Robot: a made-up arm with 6 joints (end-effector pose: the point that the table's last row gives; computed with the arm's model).
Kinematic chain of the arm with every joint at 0, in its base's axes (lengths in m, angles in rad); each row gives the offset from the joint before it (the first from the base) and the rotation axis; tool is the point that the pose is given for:
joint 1: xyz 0 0 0.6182 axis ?
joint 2: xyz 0.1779 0 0 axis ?
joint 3: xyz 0 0 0.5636 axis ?
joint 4: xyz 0 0 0.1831 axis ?
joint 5: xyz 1.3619 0 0 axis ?
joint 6: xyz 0.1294 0 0 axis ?
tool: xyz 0 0 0
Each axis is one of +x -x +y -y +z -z.
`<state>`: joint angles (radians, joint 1 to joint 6).
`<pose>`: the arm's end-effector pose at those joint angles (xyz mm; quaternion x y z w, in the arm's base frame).
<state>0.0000 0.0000 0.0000 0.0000 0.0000 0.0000</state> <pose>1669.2 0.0 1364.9 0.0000 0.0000 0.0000 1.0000</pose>
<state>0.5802 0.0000 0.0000 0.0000 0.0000 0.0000</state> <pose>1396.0 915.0 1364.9 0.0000 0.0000 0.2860 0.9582</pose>
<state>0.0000 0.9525 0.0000 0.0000 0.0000 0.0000</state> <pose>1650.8 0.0 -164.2 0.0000 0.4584 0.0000 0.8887</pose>
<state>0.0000 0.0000 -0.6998 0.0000 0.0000 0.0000</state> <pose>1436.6 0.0 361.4 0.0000 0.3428 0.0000 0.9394</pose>
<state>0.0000 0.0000 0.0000 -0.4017 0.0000 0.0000</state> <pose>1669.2 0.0 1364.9 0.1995 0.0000 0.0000 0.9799</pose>
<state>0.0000 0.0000 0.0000 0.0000 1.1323 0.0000</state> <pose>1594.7 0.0 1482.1 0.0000 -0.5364 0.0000 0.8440</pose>
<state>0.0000 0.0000 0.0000 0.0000 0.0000 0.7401</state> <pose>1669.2 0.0 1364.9 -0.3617 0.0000 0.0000 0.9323</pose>
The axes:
joint 1: +z
joint 2: +y
joint 3: -y
joint 4: -x
joint 5: -y
joint 6: -x

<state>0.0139 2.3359 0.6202 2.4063 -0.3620 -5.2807</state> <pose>585.5 -22.6 -1270.9 0.7255 0.0142 -0.6601 0.1943</pose>
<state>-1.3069 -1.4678 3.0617 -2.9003 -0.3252 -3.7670</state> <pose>-103.5 420.8 -824.2 0.5327 0.4116 -0.5257 0.5200</pose>
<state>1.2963 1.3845 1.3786 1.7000 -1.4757 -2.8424</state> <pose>694.1 1993.6 914.2 0.5783 -0.1036 -0.0344 0.8085</pose>
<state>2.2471 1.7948 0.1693 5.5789 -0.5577 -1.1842</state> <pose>-521.3 578.7 -983.6 -0.3238 0.6964 -0.0897 0.6341</pose>
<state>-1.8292 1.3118 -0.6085 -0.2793 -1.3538 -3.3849</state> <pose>-44.2 -303.5 -564.3 0.1752 0.0323 0.4967 0.8494</pose>
